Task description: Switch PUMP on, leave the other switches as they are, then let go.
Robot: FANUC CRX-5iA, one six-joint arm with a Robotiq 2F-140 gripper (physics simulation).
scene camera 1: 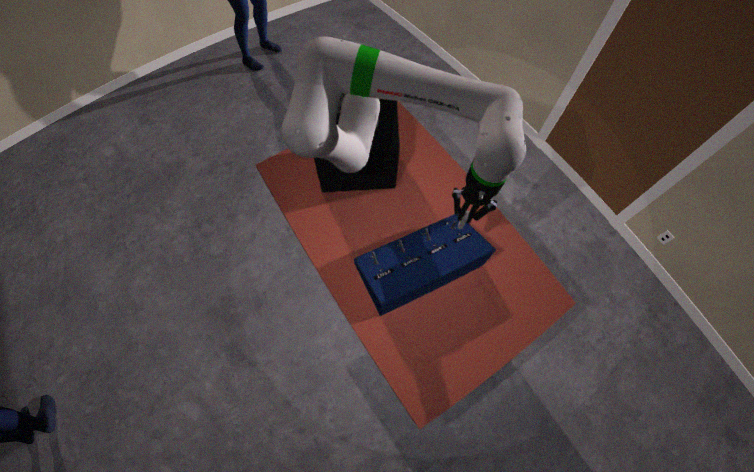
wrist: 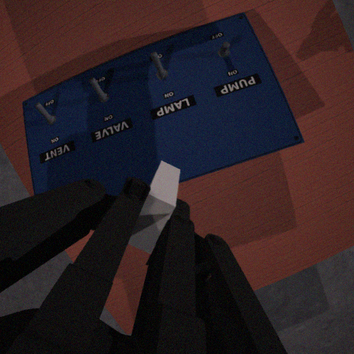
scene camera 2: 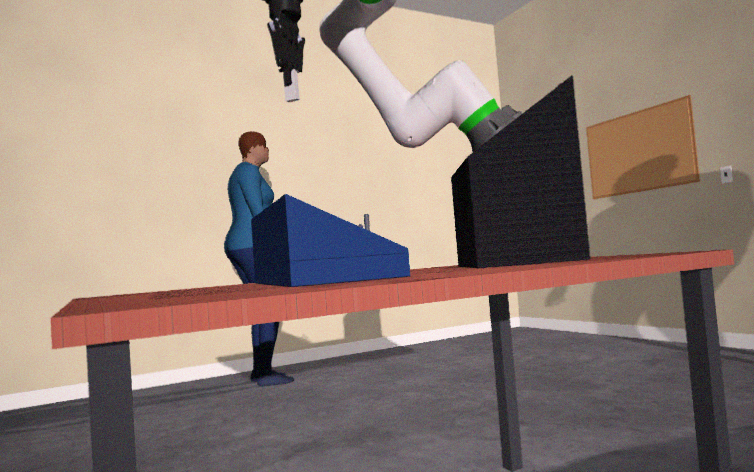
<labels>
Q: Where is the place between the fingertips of my gripper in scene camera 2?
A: At 292, 100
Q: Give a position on a blue switch panel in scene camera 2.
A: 294, 243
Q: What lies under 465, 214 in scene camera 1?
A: My gripper.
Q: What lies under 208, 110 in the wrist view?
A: A blue switch panel.
</labels>
